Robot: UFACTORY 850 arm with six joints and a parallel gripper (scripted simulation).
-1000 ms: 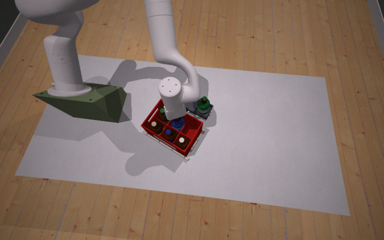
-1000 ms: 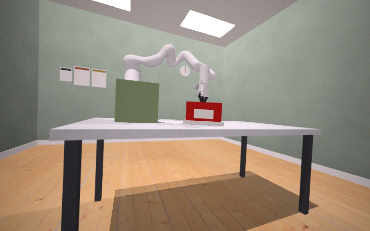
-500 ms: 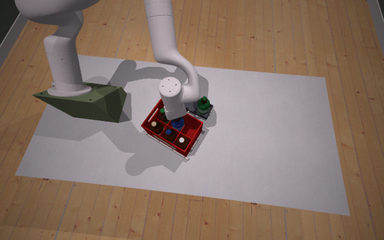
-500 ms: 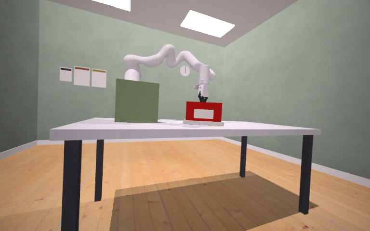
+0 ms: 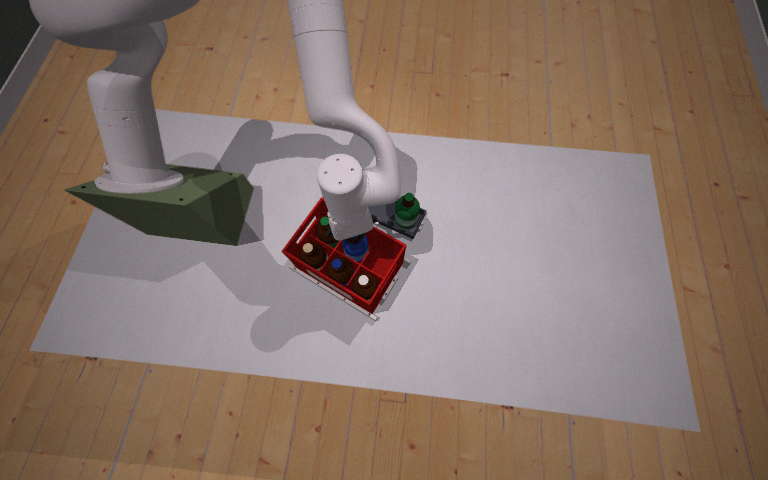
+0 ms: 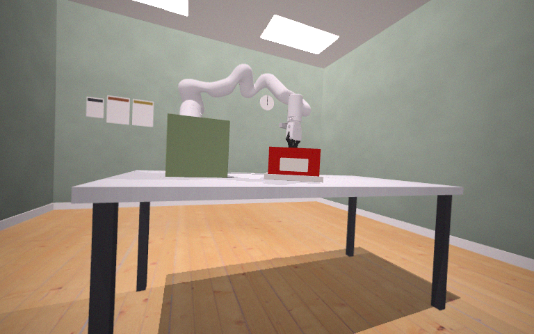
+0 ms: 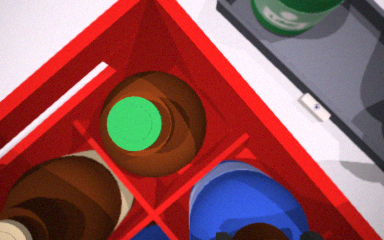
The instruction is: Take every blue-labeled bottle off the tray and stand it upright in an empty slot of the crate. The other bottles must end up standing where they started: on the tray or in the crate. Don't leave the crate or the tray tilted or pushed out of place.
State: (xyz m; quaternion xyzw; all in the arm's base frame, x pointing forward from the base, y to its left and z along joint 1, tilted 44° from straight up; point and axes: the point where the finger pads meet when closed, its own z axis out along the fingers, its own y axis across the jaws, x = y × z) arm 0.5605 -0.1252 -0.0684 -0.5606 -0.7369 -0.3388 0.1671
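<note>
Now: the blue-labeled bottle 7 cm below my hand. Round my hand: red crate 9 cm below, 4 cm to the right, 2 cm behind; green bottle 20 cm to the left, 9 cm below, 1 cm behind; dark tray 17 cm below, 15 cm to the left, 7 cm ahead.
</note>
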